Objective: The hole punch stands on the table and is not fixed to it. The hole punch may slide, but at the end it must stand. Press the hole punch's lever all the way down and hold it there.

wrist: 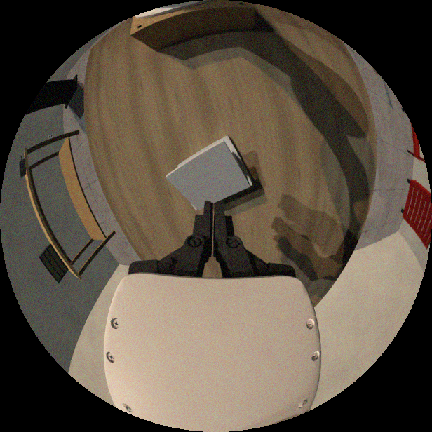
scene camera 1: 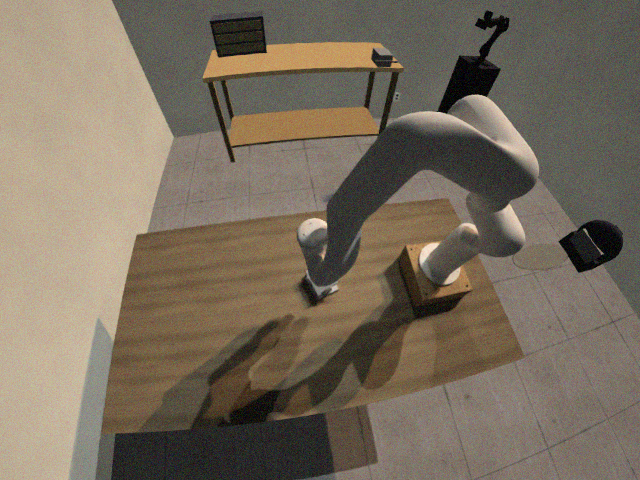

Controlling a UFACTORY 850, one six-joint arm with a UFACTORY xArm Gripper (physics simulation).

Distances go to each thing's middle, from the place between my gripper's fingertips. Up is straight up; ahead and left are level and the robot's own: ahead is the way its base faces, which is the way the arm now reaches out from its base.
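There's the grey lever (wrist: 212,174), and my gripper is now 20 mm to the left of it, 10 mm past it and 110 mm above it.
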